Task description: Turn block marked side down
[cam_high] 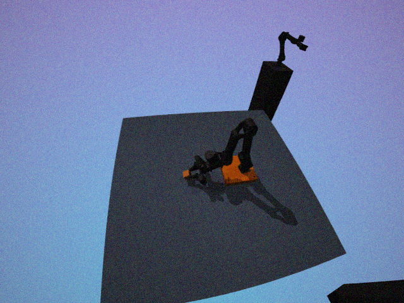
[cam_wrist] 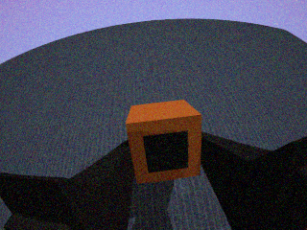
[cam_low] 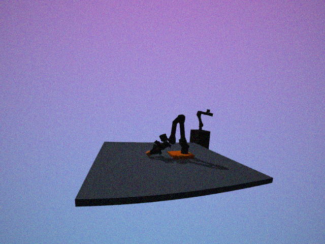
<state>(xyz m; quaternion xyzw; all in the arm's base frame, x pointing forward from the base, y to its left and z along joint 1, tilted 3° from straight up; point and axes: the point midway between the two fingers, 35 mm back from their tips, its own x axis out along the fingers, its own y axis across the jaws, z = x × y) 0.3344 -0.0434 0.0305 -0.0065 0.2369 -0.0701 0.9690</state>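
My gripper tip is right at the orange block.
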